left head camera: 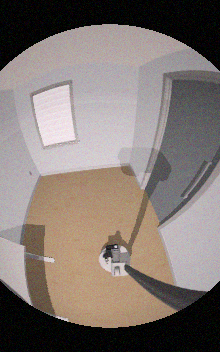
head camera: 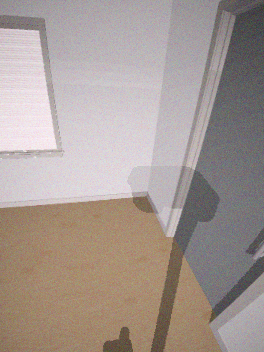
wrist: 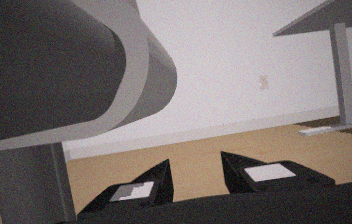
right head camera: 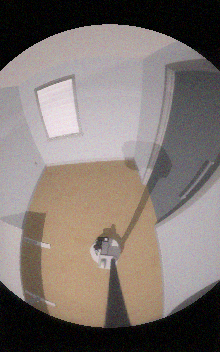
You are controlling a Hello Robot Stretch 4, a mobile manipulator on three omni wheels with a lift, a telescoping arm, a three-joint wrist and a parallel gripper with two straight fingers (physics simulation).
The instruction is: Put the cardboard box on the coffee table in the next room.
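Frame: origin at the robot's base, x ahead, y left, z up, level; metres.
Seen in the pictures: gripper, fingertip midpoint: (left head camera: pixel 109 263) (wrist: pixel 196 170) (right head camera: pixel 98 255).
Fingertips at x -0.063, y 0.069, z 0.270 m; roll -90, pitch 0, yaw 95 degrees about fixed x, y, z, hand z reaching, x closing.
Note:
A point is followed by its place in that frame.
My gripper (wrist: pixel 196 170) {x -0.063, y 0.069, z 0.270 m} is open, with its two black fingers apart and floor and wall showing between them in the wrist view. No object is between the fingers. The cardboard box and the coffee table do not show in these views. A grey door (head camera: pixel 227 130) {x 1.082, y -0.729, z 1.331 m} (left head camera: pixel 192 130) {x 0.847, y -0.767, z 1.429 m} (right head camera: pixel 192 125) {x 0.878, y -0.763, z 1.414 m} with a long handle stands in the right-hand wall, inside a light frame. It looks closed.
A light table (left head camera: pixel 10 260) {x -0.317, y 1.103, z 0.692 m} (wrist: pixel 341 75) {x -1.437, y 1.011, z 0.325 m} with foot bars stands at the left. A window (head camera: pixel 20 90) {x 1.872, y 1.037, z 1.473 m} (left head camera: pixel 55 115) {x 1.864, y 1.086, z 1.409 m} (right head camera: pixel 58 107) {x 1.861, y 1.102, z 1.447 m} is in the far wall. A wall outlet (wrist: pixel 263 82) {x -1.870, y 0.623, z 0.366 m} shows in the wrist view. My shadow falls across floor, wall and door.

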